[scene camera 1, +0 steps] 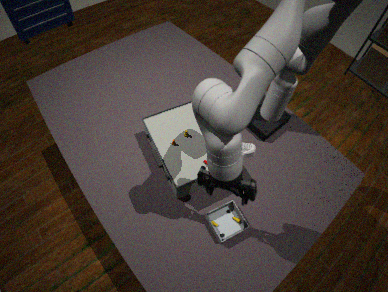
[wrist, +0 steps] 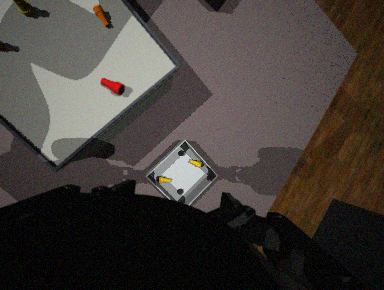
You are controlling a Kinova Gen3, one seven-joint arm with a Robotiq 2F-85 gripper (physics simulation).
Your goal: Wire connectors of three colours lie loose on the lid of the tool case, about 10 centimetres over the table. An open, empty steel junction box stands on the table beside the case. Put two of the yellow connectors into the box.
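Where they show: gripper, fingertip midpoint: (scene camera 1: 227, 197) (wrist: 177, 196); arm's base, link origin: (scene camera 1: 270, 113).
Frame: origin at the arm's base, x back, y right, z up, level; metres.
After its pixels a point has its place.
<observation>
Two yellow connectors (scene camera 1: 215, 223) @[z -0.031, x -0.472, y -0.210 m] (scene camera 1: 236, 219) @[z -0.031, x -0.407, y -0.241 m] (wrist: 164, 180) @[z -0.030, x -0.474, y -0.208 m] (wrist: 196, 163) @[z -0.029, x -0.406, y -0.242 m] lie apart inside the open steel junction box (scene camera 1: 206, 215) @[z -0.008, x -0.485, y -0.176 m] (wrist: 165, 158) @[z -0.008, x -0.435, y -0.179 m], near opposite corners. My gripper (scene camera 1: 227, 194) @[z 0.137, x -0.447, y -0.195 m] (wrist: 177, 196) @[z 0.137, x -0.447, y -0.195 m] is open and empty, above the box and near its case side. On the lid of the tool case (scene camera 1: 159, 129) @[z 0.060, x -0.447, y 0.148 m] (wrist: 137, 50) @[z 0.060, x -0.333, y -0.048 m] lie a yellow connector (scene camera 1: 186, 133) @[z 0.075, x -0.386, y 0.072 m] (wrist: 22, 6) @[z 0.073, x -0.388, y 0.070 m], a red connector (scene camera 1: 205, 162) @[z 0.067, x -0.400, y -0.050 m] (wrist: 112, 86) @[z 0.072, x -0.396, y -0.059 m] and an orange connector (wrist: 100, 15) @[z 0.069, x -0.333, y 0.009 m]. Another connector (scene camera 1: 174, 142) @[z 0.073, x -0.440, y 0.066 m] (wrist: 5, 46) @[z 0.062, x -0.437, y 0.065 m] lies there in shadow, its colour hard to tell in the wrist view.
The case stands beside the box with its raised lid edge facing it. The arm covers part of the lid in the scene view. The arm's base (scene camera 1: 267, 125) @[z 0.000, x -0.060, y -0.037 m] stands on the table (scene camera 1: 100, 85) @[z -0.042, x -0.506, y 0.605 m] behind the case. A blue cabinet (scene camera 1: 41, 17) and a shelf rack stand beyond the table.
</observation>
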